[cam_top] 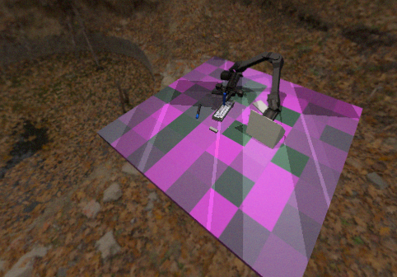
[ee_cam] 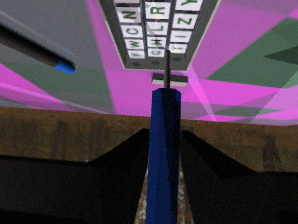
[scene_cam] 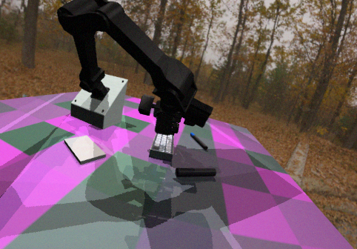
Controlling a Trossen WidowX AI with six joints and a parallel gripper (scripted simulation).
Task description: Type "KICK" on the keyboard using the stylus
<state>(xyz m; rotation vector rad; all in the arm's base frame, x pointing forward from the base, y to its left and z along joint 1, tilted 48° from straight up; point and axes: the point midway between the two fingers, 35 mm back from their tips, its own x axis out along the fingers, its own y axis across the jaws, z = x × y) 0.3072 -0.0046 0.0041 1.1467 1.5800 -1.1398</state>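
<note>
The blue pen lies 13 cm to the left of my gripper tip, 12 cm ahead of it and 9 cm below it. From my gripper tip the other things lie so: grey block (16 cm to the left, 10 cm below, 6 cm behind); flat tile (23 cm to the right, 16 cm behind, 10 cm below); blue stylus (1 cm below).
</note>
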